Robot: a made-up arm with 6 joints.
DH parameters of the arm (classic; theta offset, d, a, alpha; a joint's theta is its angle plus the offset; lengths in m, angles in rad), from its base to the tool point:
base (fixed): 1.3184 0 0.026 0
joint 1: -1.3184 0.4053 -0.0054 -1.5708
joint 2: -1.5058 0 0.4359 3.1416
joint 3: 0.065 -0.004 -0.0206 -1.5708
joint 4: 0 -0.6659 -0.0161 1.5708
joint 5: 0 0.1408 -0.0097 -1.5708
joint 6: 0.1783 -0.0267 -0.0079 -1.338
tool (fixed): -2.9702 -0.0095 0 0
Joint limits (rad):
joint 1: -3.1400..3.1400
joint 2: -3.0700..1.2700
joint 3: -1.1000..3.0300
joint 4: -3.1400..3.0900
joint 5: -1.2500..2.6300
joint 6: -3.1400..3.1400
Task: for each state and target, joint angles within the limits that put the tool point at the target. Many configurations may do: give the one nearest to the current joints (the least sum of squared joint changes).
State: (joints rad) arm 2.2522 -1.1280 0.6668 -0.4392 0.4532 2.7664
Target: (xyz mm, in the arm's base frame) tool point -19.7 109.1 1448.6
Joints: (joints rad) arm 2.6093 -0.5341 0.8445 -1.0186 0.3148 2.8263
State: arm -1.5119 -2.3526 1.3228 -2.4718 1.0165 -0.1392
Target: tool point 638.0 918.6 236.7
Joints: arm -2.0732 -2.1536 1.0810 -2.4845 1.0257 -0.1299
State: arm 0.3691 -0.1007 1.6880 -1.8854 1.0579 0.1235
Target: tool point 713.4 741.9 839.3
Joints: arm 0.7408 0.7272 1.1414 -1.9040 1.0578 0.1284
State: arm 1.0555 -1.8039 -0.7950 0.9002 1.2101 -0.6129
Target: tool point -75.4 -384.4 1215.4
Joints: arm 1.1879 -1.3883 0.0140 0.9654 1.1700 -0.6081
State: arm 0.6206 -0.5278 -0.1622 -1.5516 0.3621 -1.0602
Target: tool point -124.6 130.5 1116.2
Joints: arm 0.0188 -1.4700 -0.1739 -2.1421 0.1702 -1.0288
